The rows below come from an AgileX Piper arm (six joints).
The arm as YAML. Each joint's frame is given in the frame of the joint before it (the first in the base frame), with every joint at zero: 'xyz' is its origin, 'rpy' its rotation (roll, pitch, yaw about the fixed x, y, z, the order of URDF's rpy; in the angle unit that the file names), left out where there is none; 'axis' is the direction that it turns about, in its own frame. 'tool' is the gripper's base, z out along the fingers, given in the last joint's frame.
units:
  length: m
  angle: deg
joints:
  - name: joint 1
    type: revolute
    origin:
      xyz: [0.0, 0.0, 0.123]
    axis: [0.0, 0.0, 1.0]
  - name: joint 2
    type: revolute
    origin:
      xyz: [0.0, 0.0, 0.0]
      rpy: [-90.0, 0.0, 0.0]
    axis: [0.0, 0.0, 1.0]
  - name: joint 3
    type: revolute
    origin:
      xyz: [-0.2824, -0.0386, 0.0]
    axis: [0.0, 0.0, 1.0]
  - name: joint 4
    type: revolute
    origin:
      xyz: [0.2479, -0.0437, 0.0]
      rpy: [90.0, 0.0, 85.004]
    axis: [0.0, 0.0, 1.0]
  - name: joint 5
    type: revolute
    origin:
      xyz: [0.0, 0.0, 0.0]
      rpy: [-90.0, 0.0, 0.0]
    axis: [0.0, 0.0, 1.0]
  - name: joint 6
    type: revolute
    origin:
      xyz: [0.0, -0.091, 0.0]
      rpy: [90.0, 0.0, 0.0]
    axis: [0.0, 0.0, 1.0]
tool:
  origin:
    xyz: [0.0, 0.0, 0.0]
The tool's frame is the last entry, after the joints.
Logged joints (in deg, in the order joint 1, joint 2, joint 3, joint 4, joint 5, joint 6), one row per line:
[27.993 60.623 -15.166 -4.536 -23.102 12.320]
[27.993 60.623 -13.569 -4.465 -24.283 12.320]
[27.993 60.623 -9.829 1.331 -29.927 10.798]
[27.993 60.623 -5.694 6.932 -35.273 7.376]
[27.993 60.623 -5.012 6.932 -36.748 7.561]
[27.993 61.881 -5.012 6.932 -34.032 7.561]
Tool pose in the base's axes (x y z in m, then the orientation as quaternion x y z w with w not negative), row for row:
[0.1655 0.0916 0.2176 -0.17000 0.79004 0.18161 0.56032]
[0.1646 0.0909 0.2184 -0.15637 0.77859 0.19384 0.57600]
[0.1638 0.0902 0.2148 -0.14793 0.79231 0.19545 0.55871]
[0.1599 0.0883 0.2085 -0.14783 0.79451 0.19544 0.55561]
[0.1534 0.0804 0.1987 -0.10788 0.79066 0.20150 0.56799]
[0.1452 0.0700 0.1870 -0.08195 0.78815 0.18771 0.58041]
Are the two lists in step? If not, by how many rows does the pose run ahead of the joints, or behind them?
The pose runs 2 rows behind the joints: the pose in row i belongs to the joints in row i - 2.
